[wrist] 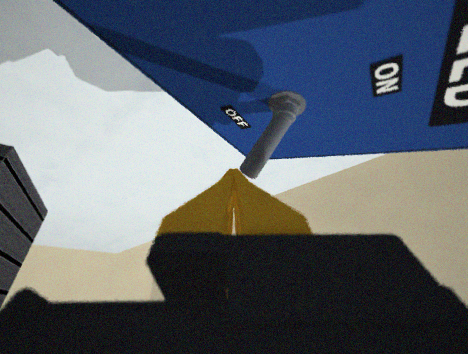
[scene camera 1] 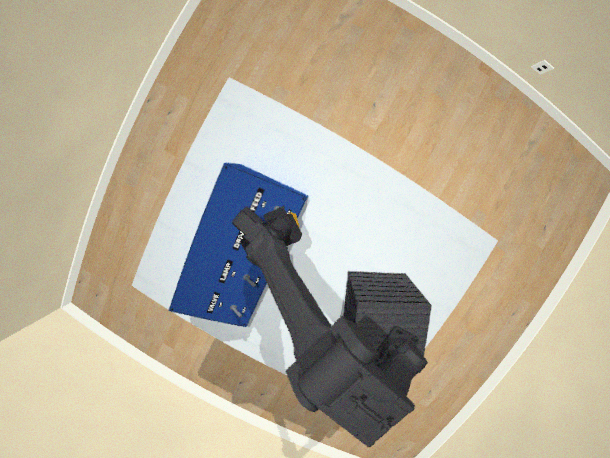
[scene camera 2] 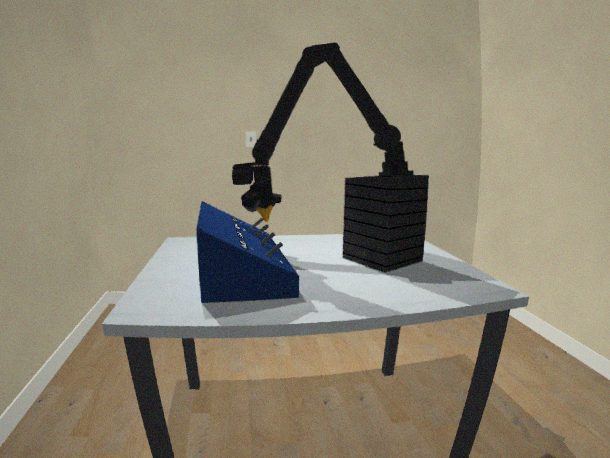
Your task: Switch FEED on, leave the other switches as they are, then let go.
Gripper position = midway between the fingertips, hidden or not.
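A feed lever [wrist: 258,156] is visible, as is my gripper, both in the wrist view [wrist: 233,176] and at [scene camera 1: 293,214].
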